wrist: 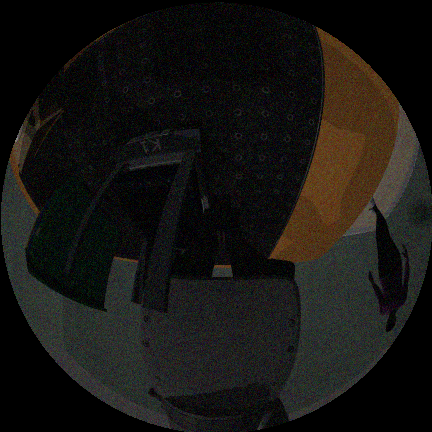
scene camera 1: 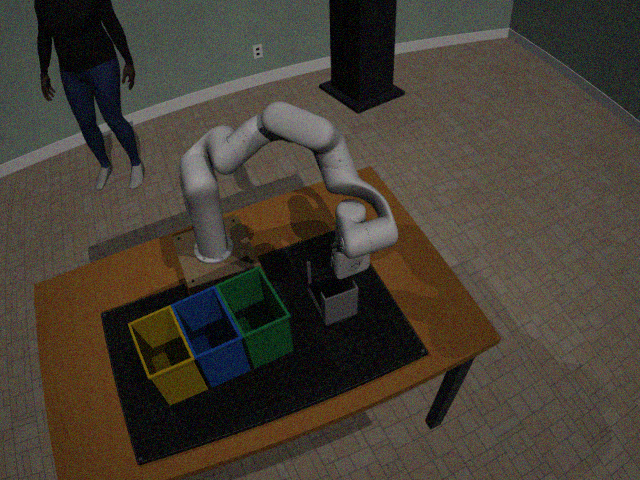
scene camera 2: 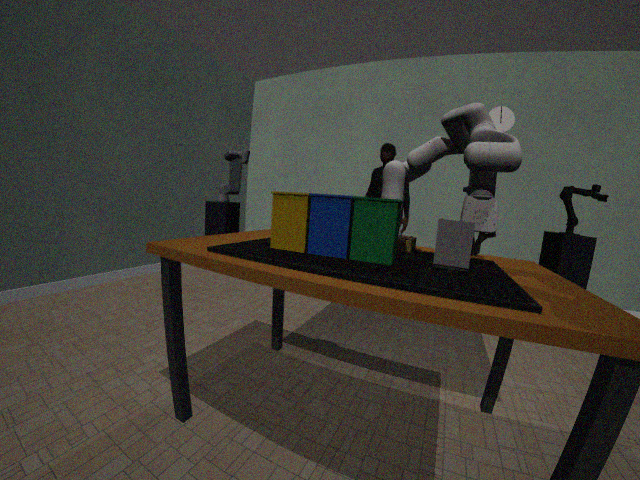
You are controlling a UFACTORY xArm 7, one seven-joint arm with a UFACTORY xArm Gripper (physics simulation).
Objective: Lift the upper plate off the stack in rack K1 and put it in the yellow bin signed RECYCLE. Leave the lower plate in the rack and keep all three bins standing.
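Pixels of known places: gripper, between the fingertips: [wrist: 221, 204] [scene camera 1: 349, 283] [scene camera 2: 473, 255]; arm's base, origin of its link: [scene camera 1: 213, 249].
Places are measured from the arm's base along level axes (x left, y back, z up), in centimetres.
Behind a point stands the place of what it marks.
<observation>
Rack K1 [scene camera 1: 340, 305] @[x 16.6, y -42.5, z 4.7 cm] [scene camera 2: 454, 243] @[x 17.1, y -42.6, z 3.6 cm] [wrist: 172, 225] @[x 24.1, y -30.2, z 5.5 cm] stands upright on the black mat, a grey holder with a tall flat panel. Its inside is dark, and I cannot make out the upper or lower plate. My gripper [scene camera 2: 477, 252] @[x 25.3, y -35.2, z -0.1 cm] [wrist: 221, 204] @[x 25.3, y -35.2, z -0.1 cm] is shut and empty. Its fingers point down beside the rack, outside its side rail in the wrist view; they are hidden in the scene camera 1 view. The yellow bin [scene camera 1: 180, 384] @[x -31.0, y -38.2, z 4.2 cm] [scene camera 2: 289, 223] @[x -30.4, y -38.3, z 4.2 cm] stands upright at the far end of the bin row; its RECYCLE sign cannot be read.
The blue bin [scene camera 1: 225, 363] @[x -17.7, y -39.8, z 4.9 cm] [scene camera 2: 328, 227] @[x -17.9, y -39.8, z 4.2 cm] stands upright between the yellow bin and the green bin [scene camera 1: 271, 342] @[x -4.6, y -41.4, z 5.1 cm] [scene camera 2: 374, 231] @[x -4.6, y -41.4, z 4.5 cm] [wrist: 65, 242] @[x 2.4, y -30.5, z 5.4 cm]. The green bin is nearest the rack. The black mat [scene camera 1: 330, 374] @[x 4.6, y -54.0, z -4.2 cm] lies on the wooden table [scene camera 1: 454, 320] @[x 43.6, y -62.1, z -5.5 cm]. A person [scene camera 1: 95, 77] stands behind the table.
</observation>
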